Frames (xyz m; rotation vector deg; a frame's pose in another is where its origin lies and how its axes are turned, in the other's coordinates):
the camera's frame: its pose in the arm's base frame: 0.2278 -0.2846 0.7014 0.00 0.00 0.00
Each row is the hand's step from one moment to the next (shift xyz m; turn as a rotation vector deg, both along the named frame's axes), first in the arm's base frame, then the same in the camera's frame.
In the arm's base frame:
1: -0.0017 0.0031 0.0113 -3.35 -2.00 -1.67
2: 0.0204 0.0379 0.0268 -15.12 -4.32 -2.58
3: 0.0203 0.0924 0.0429 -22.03 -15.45 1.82
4: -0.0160 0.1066 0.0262 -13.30 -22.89 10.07
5: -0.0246 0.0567 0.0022 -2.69 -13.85 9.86
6: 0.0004 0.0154 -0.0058 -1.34 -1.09 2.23
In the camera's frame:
1: -0.0017 0.0031 0.0113 -3.35 -2.00 -1.67
2: 0.0204 0.0379 0.0268 -15.12 -4.32 -2.58
3: 0.0203 0.0924 0.0429 -22.03 -15.45 1.82
4: -0.0160 0.1066 0.0262 -13.30 -22.89 10.07
5: -0.0246 0.0567 0.0022 -2.69 -13.85 9.86
6: 0.0004 0.0154 -0.0058 -1.34 -1.09 2.23

